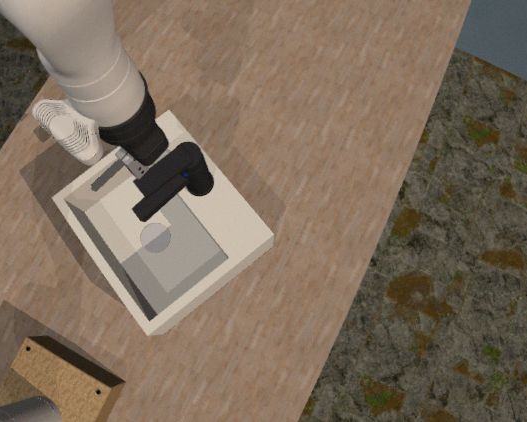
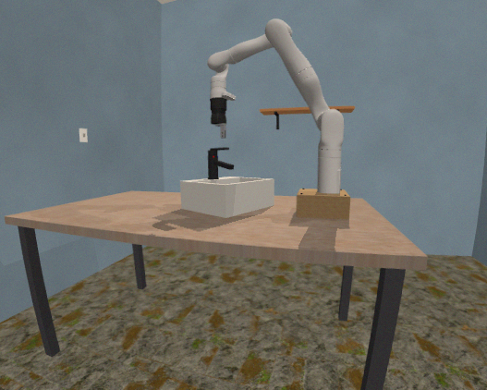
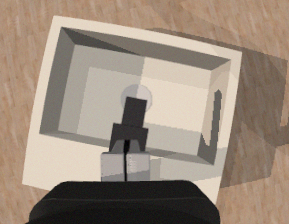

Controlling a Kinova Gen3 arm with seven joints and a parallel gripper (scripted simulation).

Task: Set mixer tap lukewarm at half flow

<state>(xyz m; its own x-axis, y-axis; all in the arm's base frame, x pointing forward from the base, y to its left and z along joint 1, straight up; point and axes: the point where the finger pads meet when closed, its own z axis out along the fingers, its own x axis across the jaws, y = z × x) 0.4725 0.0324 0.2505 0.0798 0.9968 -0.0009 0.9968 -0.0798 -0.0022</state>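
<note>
My hand is 7 cm above the lever, 3 cm short of it and 1 cm to the left of it. The rest, counted from my hand: white sink basin (30 cm below, 4 cm behind, 1 cm to the left); then black mixer tap (11 cm below, 5 cm ahead, 1 cm to the right).
</note>
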